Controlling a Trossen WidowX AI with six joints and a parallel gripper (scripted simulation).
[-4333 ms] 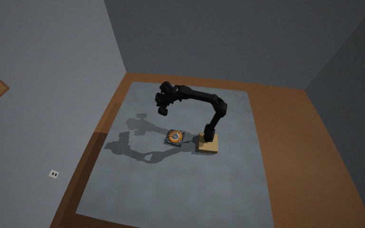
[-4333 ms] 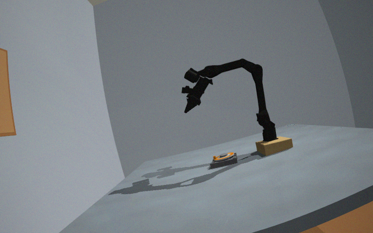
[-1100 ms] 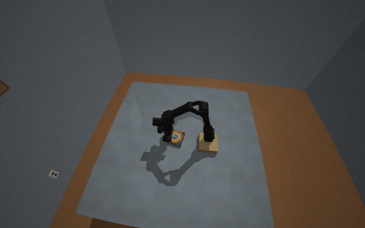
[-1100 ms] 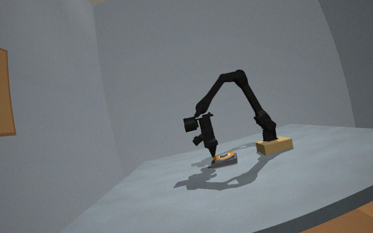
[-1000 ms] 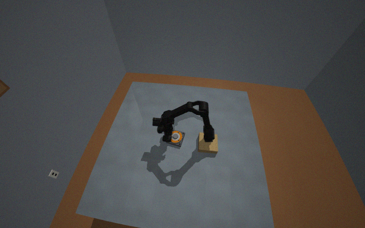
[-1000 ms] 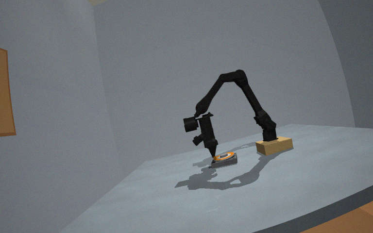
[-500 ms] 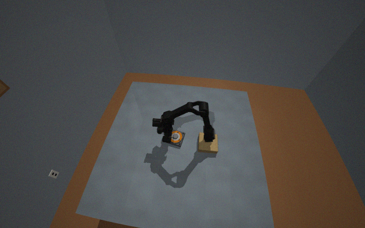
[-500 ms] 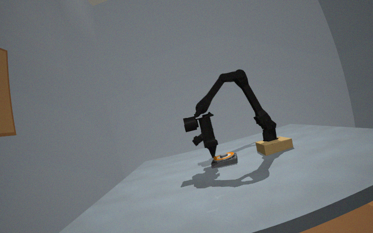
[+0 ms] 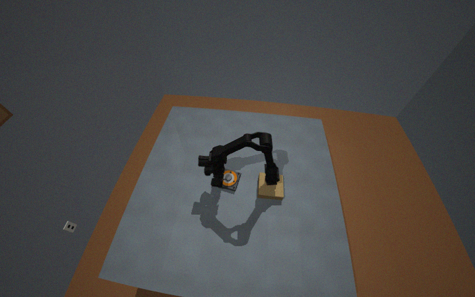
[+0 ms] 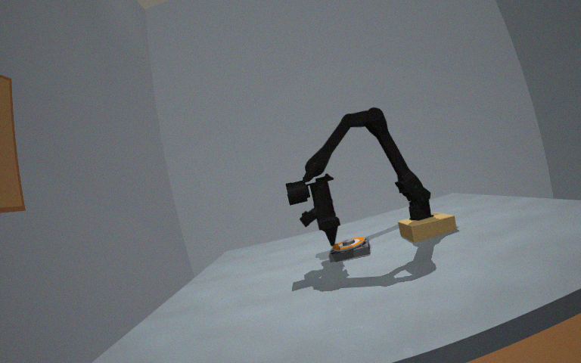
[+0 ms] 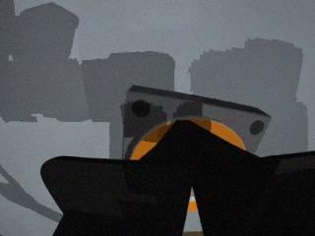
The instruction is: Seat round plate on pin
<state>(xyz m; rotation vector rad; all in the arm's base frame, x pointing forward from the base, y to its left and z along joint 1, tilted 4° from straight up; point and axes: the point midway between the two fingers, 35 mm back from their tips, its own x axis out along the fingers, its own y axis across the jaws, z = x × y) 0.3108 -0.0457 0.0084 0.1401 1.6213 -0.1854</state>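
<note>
The round plate is 30 mm behind my gripper tip, 10 mm to the left of it and 10 mm below it. Also, from my gripper tip: grey square base: 50 mm behind, 20 mm below.
</note>
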